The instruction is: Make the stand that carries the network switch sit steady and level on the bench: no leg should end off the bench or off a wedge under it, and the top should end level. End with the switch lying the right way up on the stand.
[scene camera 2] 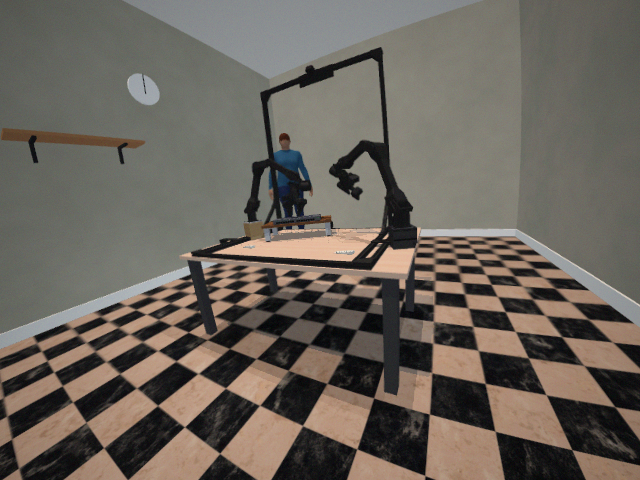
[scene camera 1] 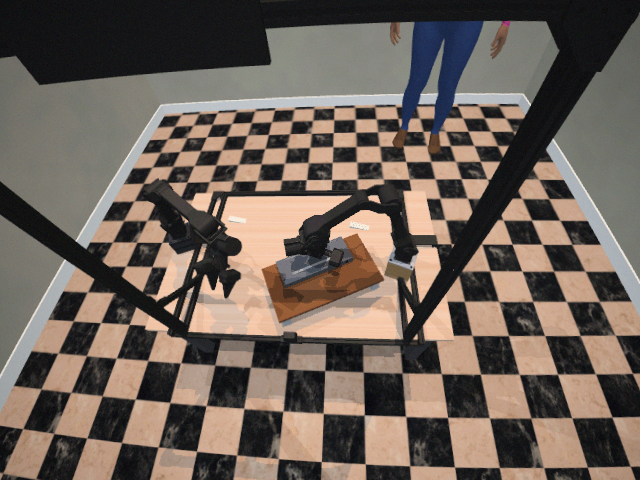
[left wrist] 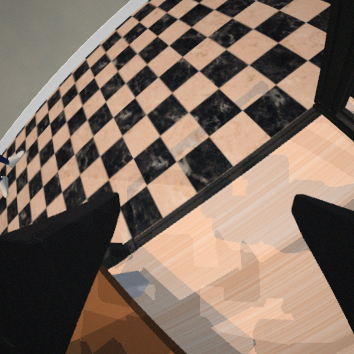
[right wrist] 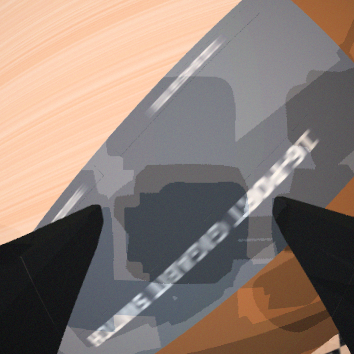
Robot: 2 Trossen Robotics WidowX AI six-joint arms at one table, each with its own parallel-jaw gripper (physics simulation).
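Pixels of known places: left gripper, between the fingertips: (scene camera 2: 353, 197) (scene camera 1: 219, 294) (left wrist: 207, 201); right gripper, between the fingertips: (scene camera 2: 293, 216) (scene camera 1: 319, 257) (right wrist: 189, 209); left arm's base, origin of its link: (scene camera 2: 401, 226) (scene camera 1: 179, 232); right arm's base, origin of its link: (scene camera 2: 252, 221) (scene camera 1: 403, 255).
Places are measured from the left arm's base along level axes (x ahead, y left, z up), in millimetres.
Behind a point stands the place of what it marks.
Note:
The stand's brown top (scene camera 1: 320, 297) @[x 507, y -528, z 14 mm] (left wrist: 102, 305) @[x 364, y -522, z 14 mm] (right wrist: 250, 320) @[x 525, y -484, z 14 mm] rests on pale legs, two of them showing clearly in scene camera 2; whether it is exactly level I cannot tell. The grey network switch (scene camera 1: 293, 272) @[x 441, y -406, z 41 mm] (scene camera 2: 297, 219) @[x 522, y -325, z 33 mm] (right wrist: 195, 130) @[x 583, y -352, z 41 mm] lies on it, lettering up, along the top's back-left part. My right gripper (scene camera 1: 315, 255) @[x 554, y -380, z 47 mm] (scene camera 2: 295, 203) (right wrist: 189, 209) @[x 554, y -380, z 47 mm] is open above the switch. My left gripper (scene camera 1: 220, 290) @[x 176, y -445, z 127 mm] (scene camera 2: 355, 193) @[x 176, y -445, z 127 mm] (left wrist: 207, 201) @[x 176, y -445, z 127 mm] is open and empty, high to the left of the stand in scene camera 1. Two pale, ridged wedge-like pieces (scene camera 1: 237, 219) @[x 260, y 46, z -80 mm] (scene camera 1: 359, 225) @[x 804, y -210, z -80 mm] (scene camera 2: 344, 252) @[x 256, y 65, z -79 mm] (scene camera 2: 249, 246) @[x 783, y -181, z -76 mm] lie apart from the stand.
A tan box (scene camera 1: 399, 269) @[x 837, y -520, z 2 mm] (scene camera 2: 253, 229) @[x 852, y -431, z -17 mm] stands by the right arm's base, close to the stand's right end in scene camera 1. A black frame (scene camera 1: 289, 193) @[x 548, y 105, z -70 mm] (scene camera 2: 289, 263) @[x 473, y 150, z -80 mm] runs round the bench. A person (scene camera 1: 444, 62) (scene camera 2: 288, 165) stands away from the bench.

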